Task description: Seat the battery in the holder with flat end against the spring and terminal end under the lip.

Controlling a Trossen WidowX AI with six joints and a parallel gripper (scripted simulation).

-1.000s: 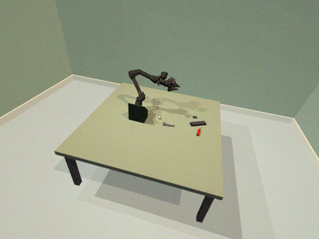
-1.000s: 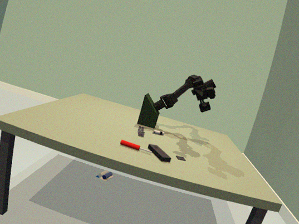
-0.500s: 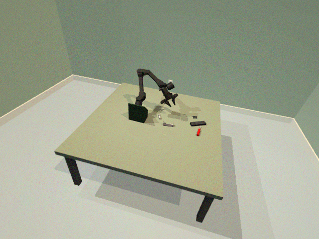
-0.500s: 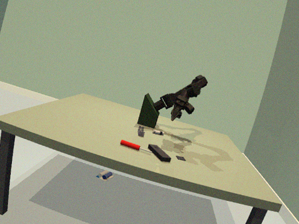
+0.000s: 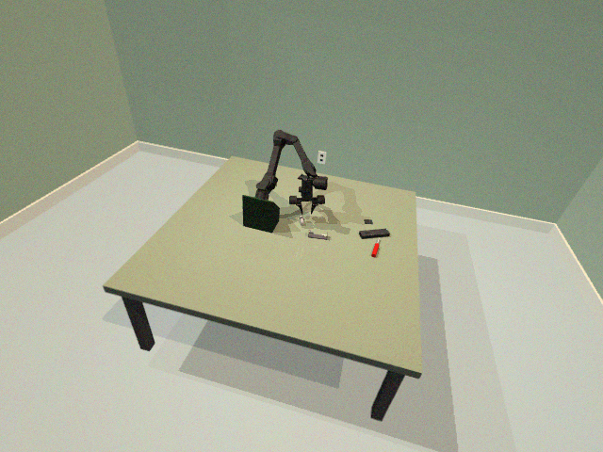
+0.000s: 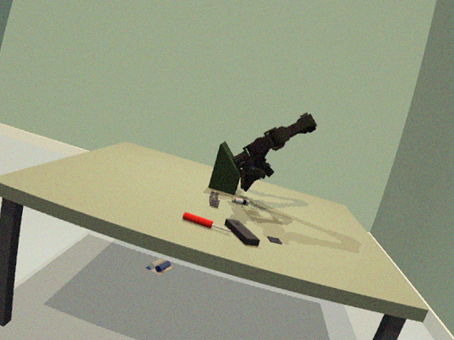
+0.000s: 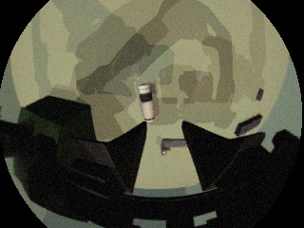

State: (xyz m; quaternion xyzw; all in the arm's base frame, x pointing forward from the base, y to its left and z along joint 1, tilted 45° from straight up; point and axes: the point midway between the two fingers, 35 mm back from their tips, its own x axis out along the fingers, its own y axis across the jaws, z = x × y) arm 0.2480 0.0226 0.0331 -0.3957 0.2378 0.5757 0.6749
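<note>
Right now the battery is 20 mm behind my gripper tip and 50 mm below it. The rest, counted from my gripper tip: dark square 350 mm ahead, 100 mm to the left, 60 mm below; then black bar 380 mm ahead, 20 mm to the right, 50 mm below; then red-handled screwdriver 380 mm ahead, 120 mm to the right, 50 mm below.
</note>
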